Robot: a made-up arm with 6 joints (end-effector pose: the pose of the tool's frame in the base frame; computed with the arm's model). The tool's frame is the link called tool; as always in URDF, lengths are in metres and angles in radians.
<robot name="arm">
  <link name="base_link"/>
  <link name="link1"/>
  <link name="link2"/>
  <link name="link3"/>
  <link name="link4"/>
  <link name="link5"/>
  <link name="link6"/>
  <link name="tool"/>
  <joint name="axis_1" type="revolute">
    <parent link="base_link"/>
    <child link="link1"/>
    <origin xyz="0 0 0.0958"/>
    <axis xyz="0 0 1"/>
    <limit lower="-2.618" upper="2.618" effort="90" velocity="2"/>
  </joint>
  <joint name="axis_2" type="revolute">
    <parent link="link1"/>
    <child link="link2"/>
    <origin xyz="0 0 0" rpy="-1.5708 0 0"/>
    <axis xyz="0 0 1"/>
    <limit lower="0" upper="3.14" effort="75" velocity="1.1"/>
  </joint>
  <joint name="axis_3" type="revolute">
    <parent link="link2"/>
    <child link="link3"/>
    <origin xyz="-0.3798 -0.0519 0"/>
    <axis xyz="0 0 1"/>
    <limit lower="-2.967" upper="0" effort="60" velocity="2.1"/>
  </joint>
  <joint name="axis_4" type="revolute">
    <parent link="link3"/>
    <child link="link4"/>
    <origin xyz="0.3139 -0.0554 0" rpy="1.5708 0 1.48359"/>
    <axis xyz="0 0 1"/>
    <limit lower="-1.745" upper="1.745" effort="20" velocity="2"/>
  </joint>
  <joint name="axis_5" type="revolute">
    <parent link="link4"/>
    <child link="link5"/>
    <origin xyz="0 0 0" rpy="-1.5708 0 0"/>
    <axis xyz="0 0 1"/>
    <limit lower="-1.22" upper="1.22" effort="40" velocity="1.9"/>
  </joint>
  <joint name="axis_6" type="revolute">
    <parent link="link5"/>
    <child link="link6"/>
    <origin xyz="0.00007 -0.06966 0" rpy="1.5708 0 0"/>
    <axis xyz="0 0 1"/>
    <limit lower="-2.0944" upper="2.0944" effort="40" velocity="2.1"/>
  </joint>
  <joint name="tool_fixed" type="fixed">
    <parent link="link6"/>
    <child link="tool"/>
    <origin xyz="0 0 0"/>
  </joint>
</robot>
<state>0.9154 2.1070 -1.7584 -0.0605 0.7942 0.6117</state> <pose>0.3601 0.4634 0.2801 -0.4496 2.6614 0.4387</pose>
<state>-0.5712 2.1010 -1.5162 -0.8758 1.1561 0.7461</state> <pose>0.4230 -0.3301 0.2209 -1.2725 -2.6004 1.1985</pose>
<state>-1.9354 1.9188 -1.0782 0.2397 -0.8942 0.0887</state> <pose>-0.1892 -0.4596 0.2468 1.5223 0.6031 -1.4863</pose>
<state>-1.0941 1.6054 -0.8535 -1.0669 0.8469 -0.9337</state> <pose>0.1213 -0.3345 0.2514 0.6718 -2.3254 0.6003</pose>
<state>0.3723 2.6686 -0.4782 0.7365 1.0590 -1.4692</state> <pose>0.1421 0.0993 -0.0716 0.7417 -1.6108 -1.0248</pose>
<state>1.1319 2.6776 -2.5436 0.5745 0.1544 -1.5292</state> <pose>0.3133 0.6811 0.2201 -1.5452 0.8237 0.1986</pose>
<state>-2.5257 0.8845 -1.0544 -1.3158 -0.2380 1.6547</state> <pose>-0.1247 -0.1076 0.5514 1.4071 0.4251 -1.7011</pose>
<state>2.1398 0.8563 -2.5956 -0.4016 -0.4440 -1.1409</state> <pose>0.1838 -0.3091 0.7708 0.6953 0.0096 0.5511</pose>
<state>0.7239 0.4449 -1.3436 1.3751 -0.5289 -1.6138</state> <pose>-0.0827 -0.1191 0.6402 0.2281 0.6498 0.3151</pose>
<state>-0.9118 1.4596 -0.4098 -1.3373 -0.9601 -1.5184</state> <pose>0.1954 -0.1616 0.2090 -1.9919 0.9259 -1.2820</pose>
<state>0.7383 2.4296 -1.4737 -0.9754 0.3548 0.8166</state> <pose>0.4422 0.3752 0.0216 -0.9956 2.3803 -0.1649</pose>
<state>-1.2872 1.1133 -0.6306 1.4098 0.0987 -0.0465</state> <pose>0.0754 -0.2343 0.3351 1.9069 0.5439 0.1454</pose>
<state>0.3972 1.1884 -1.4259 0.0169 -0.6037 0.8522</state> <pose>0.2218 0.0923 0.6510 0.1689 0.6646 1.2141</pose>
